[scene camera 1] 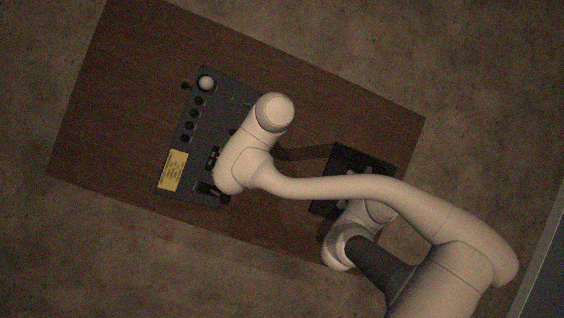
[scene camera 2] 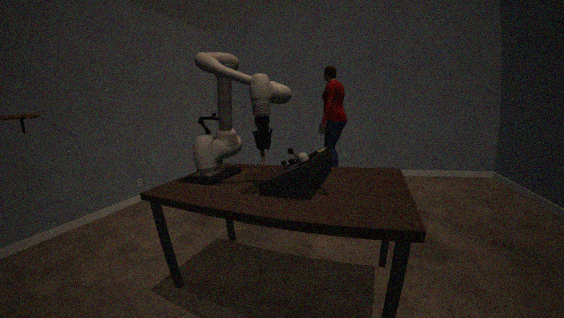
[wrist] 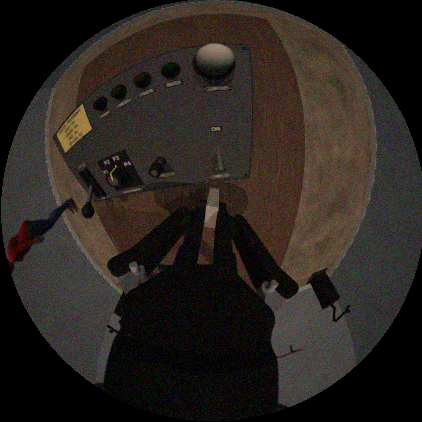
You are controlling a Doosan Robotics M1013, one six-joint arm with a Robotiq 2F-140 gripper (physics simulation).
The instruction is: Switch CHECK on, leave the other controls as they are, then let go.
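Places are measured from the arm's base along level axes (x ahead, y left, z up), in metres.
Where they show: gripper, fingertip midpoint: (scene camera 2: 264, 162) (wrist: 212, 196); arm's base, origin of the base link: (scene camera 2: 208, 173).
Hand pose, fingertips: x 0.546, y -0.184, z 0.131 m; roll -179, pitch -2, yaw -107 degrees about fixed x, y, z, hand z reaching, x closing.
Note:
Each offset is from my fingertips to the centre of the thing. "spot": to the spot under its first point. Level surfaces: height alone.
The grey sloped control panel @(dx +0.141, dy +0.156, dz -0.062 m) (scene camera 1: 215, 117) (scene camera 2: 295, 186) (wrist: 185, 117) stands on the table. A small toggle switch @(dx +0.055, dy -0.020, dz -0.035 m) (scene camera 1: 247, 105) (wrist: 219, 161) sits near its edge on the gripper's side, with an ON mark @(spot: dx +0.112, dy -0.023, dz -0.038 m) (wrist: 215, 129) beyond the lever. Its name plate @(spot: dx +0.015, dy -0.017, dz -0.081 m) (wrist: 219, 176) is too blurred to read, so I cannot confirm that it is CHECK, nor tell its position. My gripper (scene camera 2: 264, 158) (wrist: 212, 196) is shut with nothing between its pale fingertips. It points down just off the panel's edge, near the toggle and apart from it. The arm hides it in scene camera 1.
The panel also bears a white dome @(spot: dx +0.214, dy -0.037, dz +0.059 m) (scene camera 1: 206, 82) (wrist: 215, 60), several dark round buttons, a black knob @(dx +0.064, dy +0.100, dz -0.023 m) (wrist: 158, 167), a rotary selector @(dx +0.077, dy +0.219, dz -0.040 m) (wrist: 116, 176), a ball-ended lever (wrist: 88, 209) and a yellow card @(dx +0.237, dy +0.296, dz +0.010 m) (scene camera 1: 173, 170) (wrist: 74, 129). A person in red (scene camera 2: 334, 102) stands behind the table @(dz -0.146 m) (scene camera 2: 370, 215).

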